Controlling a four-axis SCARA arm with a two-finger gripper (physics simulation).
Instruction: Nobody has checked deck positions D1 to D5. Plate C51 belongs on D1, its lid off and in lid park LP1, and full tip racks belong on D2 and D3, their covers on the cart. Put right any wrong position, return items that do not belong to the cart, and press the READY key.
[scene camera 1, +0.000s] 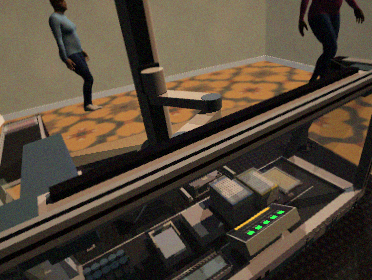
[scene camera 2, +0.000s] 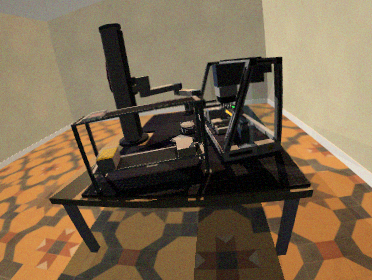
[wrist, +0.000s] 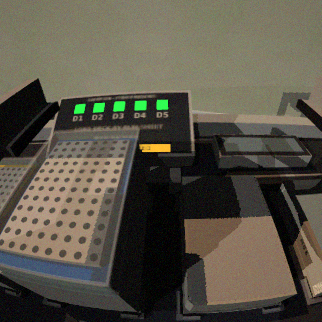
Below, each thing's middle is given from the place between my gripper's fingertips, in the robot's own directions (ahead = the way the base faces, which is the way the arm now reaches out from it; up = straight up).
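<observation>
Trough (wrist: 231, 150): my gripper 11 cm to the left of it, 15 cm above, 16 cm short of it.
</observation>
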